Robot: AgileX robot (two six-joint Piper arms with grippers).
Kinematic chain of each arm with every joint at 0, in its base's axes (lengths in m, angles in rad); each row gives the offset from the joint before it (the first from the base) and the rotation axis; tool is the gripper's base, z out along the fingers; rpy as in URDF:
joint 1: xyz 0 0 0.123 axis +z
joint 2: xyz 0 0 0 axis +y
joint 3: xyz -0.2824 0 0.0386 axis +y
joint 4: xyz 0.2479 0 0.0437 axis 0.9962 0 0.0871
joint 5: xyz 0 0 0 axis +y
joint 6: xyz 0.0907 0 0.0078 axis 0.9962 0 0.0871
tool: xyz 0 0 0 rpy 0 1.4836 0
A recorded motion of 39 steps. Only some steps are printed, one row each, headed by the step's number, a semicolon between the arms.
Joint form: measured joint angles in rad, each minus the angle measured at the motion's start. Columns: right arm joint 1, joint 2, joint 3, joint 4, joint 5, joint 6; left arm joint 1, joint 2, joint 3, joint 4, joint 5, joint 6.
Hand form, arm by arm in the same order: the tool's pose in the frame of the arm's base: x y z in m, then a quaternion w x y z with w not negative. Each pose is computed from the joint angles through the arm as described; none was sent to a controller.
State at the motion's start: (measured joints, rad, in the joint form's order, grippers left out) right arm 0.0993 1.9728 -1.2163 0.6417 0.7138 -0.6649; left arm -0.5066 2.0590 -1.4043 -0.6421 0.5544 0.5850
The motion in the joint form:
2: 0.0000 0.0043 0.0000 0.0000 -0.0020 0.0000; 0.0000 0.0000 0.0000 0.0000 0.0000 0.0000
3: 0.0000 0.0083 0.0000 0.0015 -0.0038 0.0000; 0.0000 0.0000 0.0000 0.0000 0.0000 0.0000
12: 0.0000 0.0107 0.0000 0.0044 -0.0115 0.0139; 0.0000 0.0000 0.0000 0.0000 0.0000 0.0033
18: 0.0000 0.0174 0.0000 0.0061 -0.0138 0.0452; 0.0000 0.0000 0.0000 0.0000 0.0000 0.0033
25: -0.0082 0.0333 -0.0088 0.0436 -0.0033 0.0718; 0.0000 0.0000 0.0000 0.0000 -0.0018 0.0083
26: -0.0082 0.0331 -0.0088 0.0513 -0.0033 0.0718; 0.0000 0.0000 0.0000 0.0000 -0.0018 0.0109
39: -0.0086 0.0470 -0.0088 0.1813 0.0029 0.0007; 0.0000 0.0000 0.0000 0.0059 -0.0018 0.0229
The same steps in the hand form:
2: 0.3754 0.0732 0.1476 0.14776 -0.14939 0.95830 0.19368; 0.3658 -0.2359 0.1640 0.21972 0.28826 0.90728 -0.21322
3: 0.3757 0.0733 0.1462 0.14670 -0.14827 0.95860 0.19386; 0.3658 -0.2359 0.1640 0.21972 0.28826 0.90728 -0.21322
12: 0.3764 0.0731 0.1454 0.14768 -0.13939 0.95974 0.19408; 0.3658 -0.2359 0.1640 0.22007 0.28976 0.90681 -0.21286
18: 0.3768 0.0732 0.1429 0.14249 -0.12285 0.96229 0.19649; 0.3658 -0.2359 0.1640 0.22007 0.28976 0.90681 -0.21286
25: 0.3794 0.0725 0.1398 0.13536 -0.09294 0.96325 0.21259; 0.3660 -0.2359 0.1641 0.22143 0.29176 0.90602 -0.21207
26: 0.3796 0.0728 0.1401 0.13599 -0.09013 0.96286 0.21512; 0.3660 -0.2359 0.1641 0.22170 0.29293 0.90564 -0.21178
39: 0.3823 0.0789 0.1388 0.14474 -0.07517 0.95348 0.25354; 0.3660 -0.2356 0.1639 0.22308 0.30053 0.90358 -0.20847

